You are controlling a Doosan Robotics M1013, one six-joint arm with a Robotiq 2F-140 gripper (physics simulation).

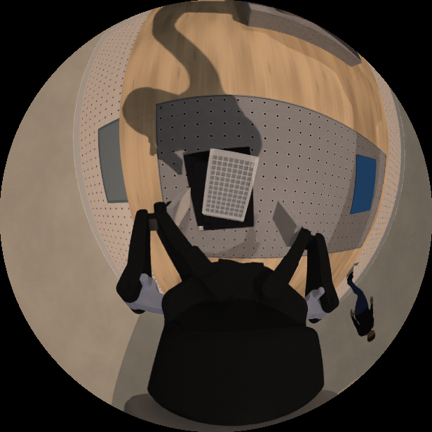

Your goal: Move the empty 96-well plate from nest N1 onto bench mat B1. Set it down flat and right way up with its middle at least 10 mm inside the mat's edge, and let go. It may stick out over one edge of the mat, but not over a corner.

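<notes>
The 96-well plate (230,185) is pale, with its grid of wells showing, and lies over the black nest (194,172). It looks turned slightly relative to the nest and off to its right side; how it is seated cannot be seen. My gripper (233,202) is open and empty, its two pads wide apart, above and beyond the plate's lower end on both sides. A blue mat (364,184) lies at the right of the perforated board, and a grey-green panel (112,162) shows at the left. No label shows, so I cannot tell which is B1.
The grey perforated board (310,150) lies on the wooden bench (270,60). A long grey box-like block (305,35) stands at the top right. The arm's shadow falls across the bench and board. A person (362,307) is on the floor side at the lower right.
</notes>
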